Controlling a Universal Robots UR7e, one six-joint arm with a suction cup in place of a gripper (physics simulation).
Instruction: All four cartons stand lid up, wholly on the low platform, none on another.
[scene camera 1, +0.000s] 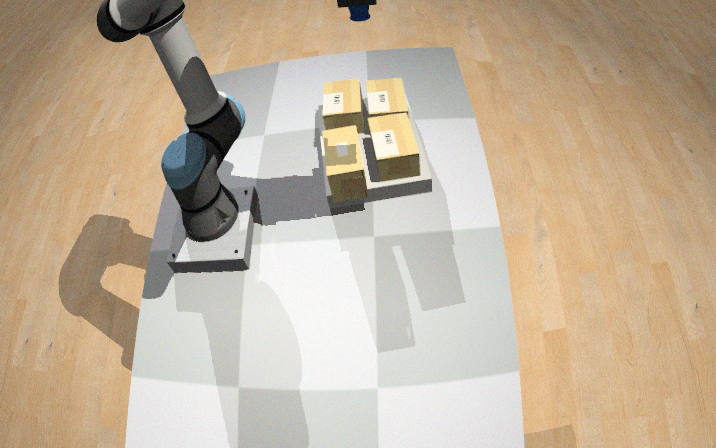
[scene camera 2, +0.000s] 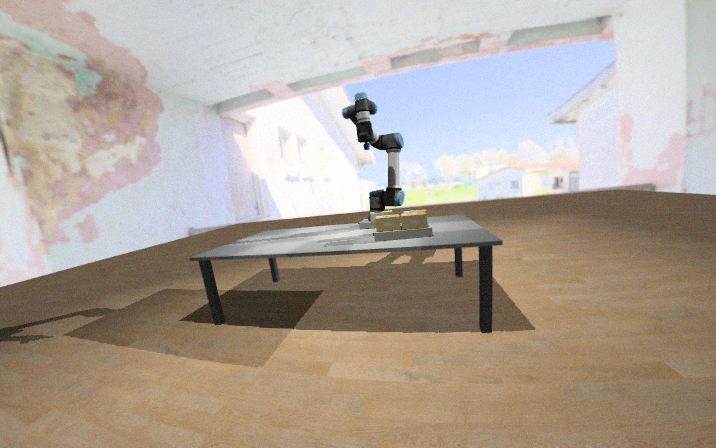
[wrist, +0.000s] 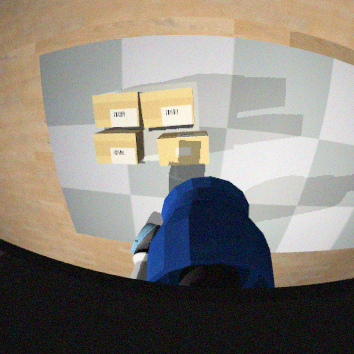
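Pixels of known places: hand, its tool point: (scene camera 1: 360, 16) (scene camera 2: 366, 149) (wrist: 204, 216); arm's base, origin of its link: (scene camera 1: 210, 216).
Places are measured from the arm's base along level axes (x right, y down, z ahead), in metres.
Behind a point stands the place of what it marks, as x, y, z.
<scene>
Four cartons stand apart on the low platform (scene camera 1: 401, 188) @[0.003, 0.011, 0.458] (scene camera 2: 403, 235) @[-0.158, 0.022, 0.527] (wrist: 196, 102) @[0.000, -0.007, 0.467], none on another. The far left carton (scene camera 1: 342, 100) @[-0.228, -0.084, 0.356] (wrist: 118, 147) @[-0.233, -0.084, 0.357], far right carton (scene camera 1: 386, 97) @[-0.214, -0.085, 0.465] (wrist: 116, 107) @[-0.218, -0.084, 0.472] and near right carton (scene camera 1: 393, 140) @[-0.060, -0.084, 0.457] (wrist: 167, 106) @[-0.076, -0.084, 0.461] show large barcode labels on top. The near left carton (scene camera 1: 344, 169) @[0.019, -0.100, 0.342] (wrist: 170, 150) @[-0.075, -0.100, 0.345] shows a small white square on top, no barcode; its near end seems to stick out past the platform's edge. My suction gripper (scene camera 1: 360, 18) (scene camera 2: 366, 147) (wrist: 205, 186) is open, off and empty, high above the table.
The robot base plate (scene camera 1: 211, 263) @[0.130, 0.008, 0.006] stands left of the platform on the checkered table (scene camera 1: 311, 338) @[0.326, 0.041, 0.225] (scene camera 2: 295, 244) @[0.513, 0.041, 0.429]. The arm (scene camera 1: 182, 73) @[-0.112, -0.370, 0.034] (scene camera 2: 393, 166) @[-0.154, -0.387, 0.067] rises from it. The table's far edge lies a little beyond the far cartons.
</scene>
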